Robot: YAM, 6 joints.
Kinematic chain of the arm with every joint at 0, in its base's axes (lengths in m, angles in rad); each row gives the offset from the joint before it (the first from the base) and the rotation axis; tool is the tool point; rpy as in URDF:
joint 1: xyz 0 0 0.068 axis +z
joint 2: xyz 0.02 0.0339 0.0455 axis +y
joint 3: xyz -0.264 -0.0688 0 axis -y
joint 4: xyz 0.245 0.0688 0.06 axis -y
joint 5: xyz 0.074 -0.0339 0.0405 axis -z
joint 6: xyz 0.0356 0 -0.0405 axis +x
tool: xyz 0 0 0 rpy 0 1.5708 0
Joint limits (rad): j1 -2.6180..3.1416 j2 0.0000..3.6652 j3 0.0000..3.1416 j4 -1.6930..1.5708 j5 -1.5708..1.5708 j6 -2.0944..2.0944
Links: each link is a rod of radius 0.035 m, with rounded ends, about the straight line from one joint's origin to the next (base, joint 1, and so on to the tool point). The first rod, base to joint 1, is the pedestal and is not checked.
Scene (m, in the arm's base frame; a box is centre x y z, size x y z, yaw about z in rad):
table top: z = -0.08
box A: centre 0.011 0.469 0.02 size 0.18 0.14 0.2 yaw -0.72
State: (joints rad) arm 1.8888 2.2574 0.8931 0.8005 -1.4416 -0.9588
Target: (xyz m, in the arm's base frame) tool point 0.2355 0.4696 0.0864
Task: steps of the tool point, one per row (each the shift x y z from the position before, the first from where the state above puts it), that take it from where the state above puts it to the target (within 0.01 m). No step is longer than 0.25 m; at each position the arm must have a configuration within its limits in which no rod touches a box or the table.
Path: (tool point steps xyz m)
1: -0.0466 0.0004 0.1647
2: -0.0062 -0.0755 0.1673
3: 0.0558 -0.1323 0.1298
4: 0.1204 -0.1527 0.0577
5: 0.1638 -0.1310 -0.0351
6: 0.1662 -0.0759 -0.1282
7: -0.1515 0.0307 0.1266
8: -0.1388 0.1124 0.0712
9: -0.0828 0.1703 0.0061
10: -0.0034 0.1841 -0.0600
11: 0.0721 0.1485 -0.1184
12: 0.1173 0.0737 -0.1611
13: 0.1162 -0.0166 -0.1824

